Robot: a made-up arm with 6 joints.
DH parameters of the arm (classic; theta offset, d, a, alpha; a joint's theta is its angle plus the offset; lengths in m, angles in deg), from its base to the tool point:
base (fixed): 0 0.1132 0 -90
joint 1: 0 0.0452 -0.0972 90
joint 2: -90 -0.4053 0.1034 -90
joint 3: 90 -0.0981 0.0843 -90
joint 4: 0 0.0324 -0.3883 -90
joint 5: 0 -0.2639 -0.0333 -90
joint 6: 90 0.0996 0.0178 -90
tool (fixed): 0 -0.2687 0 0
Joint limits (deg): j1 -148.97..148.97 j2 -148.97..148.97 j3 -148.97..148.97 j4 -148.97..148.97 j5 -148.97..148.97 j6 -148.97..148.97
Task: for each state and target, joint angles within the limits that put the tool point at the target. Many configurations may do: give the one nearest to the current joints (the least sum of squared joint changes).
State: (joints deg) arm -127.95 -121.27 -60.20 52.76 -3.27 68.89
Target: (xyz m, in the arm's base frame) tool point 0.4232 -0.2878 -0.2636
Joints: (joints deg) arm -104.39 -127.68 -59.28 18.88 2.76 63.66
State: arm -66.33 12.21 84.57 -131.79 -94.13 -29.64
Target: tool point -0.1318 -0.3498 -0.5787
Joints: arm -64.60 13.40 110.60 -108.82 -136.27 6.96
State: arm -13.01 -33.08 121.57 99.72 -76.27 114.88
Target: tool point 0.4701 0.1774 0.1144
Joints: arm -26.97 -45.76 124.10 88.98 -68.78 115.43
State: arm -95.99 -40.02 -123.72 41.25 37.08 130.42
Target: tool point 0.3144 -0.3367 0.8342
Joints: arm -132.35 -40.59 -139.06 27.14 44.84 140.98
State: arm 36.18 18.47 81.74 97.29 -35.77 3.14
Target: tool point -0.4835 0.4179 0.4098
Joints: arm 77.97 23.02 82.22 116.84 -40.34 35.27
